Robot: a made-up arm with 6 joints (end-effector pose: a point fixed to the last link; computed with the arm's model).
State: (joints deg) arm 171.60 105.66 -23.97 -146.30 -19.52 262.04
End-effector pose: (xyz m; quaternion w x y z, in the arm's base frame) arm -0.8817 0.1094 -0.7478 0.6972 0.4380 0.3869 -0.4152
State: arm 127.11 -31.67 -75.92 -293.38 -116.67 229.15
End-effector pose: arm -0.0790 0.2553 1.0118 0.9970 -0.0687 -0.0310 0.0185
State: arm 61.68 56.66 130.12 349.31 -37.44 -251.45
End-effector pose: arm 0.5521 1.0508 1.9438 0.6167 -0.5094 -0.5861 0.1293
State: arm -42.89 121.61 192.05 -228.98 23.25 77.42
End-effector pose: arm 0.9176 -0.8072 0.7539 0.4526 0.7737 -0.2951 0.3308
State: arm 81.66 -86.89 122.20 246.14 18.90 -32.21
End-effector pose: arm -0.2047 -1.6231 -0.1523 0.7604 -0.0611 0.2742 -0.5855
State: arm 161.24 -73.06 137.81 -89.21 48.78 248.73
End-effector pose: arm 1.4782 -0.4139 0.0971 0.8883 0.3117 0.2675 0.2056
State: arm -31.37 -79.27 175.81 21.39 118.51 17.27
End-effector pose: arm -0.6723 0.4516 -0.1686 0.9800 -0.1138 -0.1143 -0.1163
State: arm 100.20 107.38 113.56 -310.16 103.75 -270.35
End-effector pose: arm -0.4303 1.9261 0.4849 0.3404 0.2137 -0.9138 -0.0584
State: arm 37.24 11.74 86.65 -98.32 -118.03 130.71
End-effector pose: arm 0.2102 0.2816 2.3151 0.0029 0.3714 0.7404 -0.5603
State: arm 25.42 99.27 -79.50 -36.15 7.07 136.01
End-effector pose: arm 0.3438 0.1545 -0.0310 0.1571 0.2093 -0.6113 -0.7468
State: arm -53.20 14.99 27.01 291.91 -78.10 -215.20
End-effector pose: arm 0.8084 -0.9124 1.8852 0.7713 -0.5931 0.0273 0.2294
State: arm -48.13 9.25 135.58 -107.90 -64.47 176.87
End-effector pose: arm -0.1799 0.3436 2.0548 0.1712 0.7941 0.5356 0.2306
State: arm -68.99 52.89 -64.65 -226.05 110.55 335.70
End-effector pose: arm 0.3807 -0.7825 0.3548 0.7120 0.4832 -0.0891 0.5016
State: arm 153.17 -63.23 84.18 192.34 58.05 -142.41
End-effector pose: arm 1.4759 -0.7239 1.2651 0.4727 0.5632 -0.3454 0.5831
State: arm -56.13 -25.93 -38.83 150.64 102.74 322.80
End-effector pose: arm 0.2993 -0.3506 1.4141 0.6870 -0.3373 0.2836 0.5778
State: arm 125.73 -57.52 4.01 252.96 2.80 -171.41
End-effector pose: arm 0.3355 -0.4576 1.9444 0.6087 0.0760 -0.6619 0.4309
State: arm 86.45 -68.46 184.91 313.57 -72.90 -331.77
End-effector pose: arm -0.1359 -0.9492 -0.0034 0.0078 0.3636 -0.9197 -0.1480
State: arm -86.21 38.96 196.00 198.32 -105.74 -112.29
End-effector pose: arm 0.0357 -0.0310 1.2821 0.7752 0.2156 0.5881 -0.0820
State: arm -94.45 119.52 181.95 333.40 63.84 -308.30
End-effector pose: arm -0.1407 -1.2334 0.7743 0.0572 -0.5622 -0.5410 -0.6229
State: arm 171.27 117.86 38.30 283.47 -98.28 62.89
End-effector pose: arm -1.5171 0.1249 -0.8280 0.4688 0.5763 -0.5591 -0.3681
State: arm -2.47 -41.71 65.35 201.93 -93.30 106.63
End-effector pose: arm -1.1462 0.0909 1.9202 0.0143 0.2720 0.7828 -0.5594
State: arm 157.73 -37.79 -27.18 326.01 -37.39 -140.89
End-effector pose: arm -0.2999 0.0821 1.6653 0.1773 0.0039 0.9838 0.0260
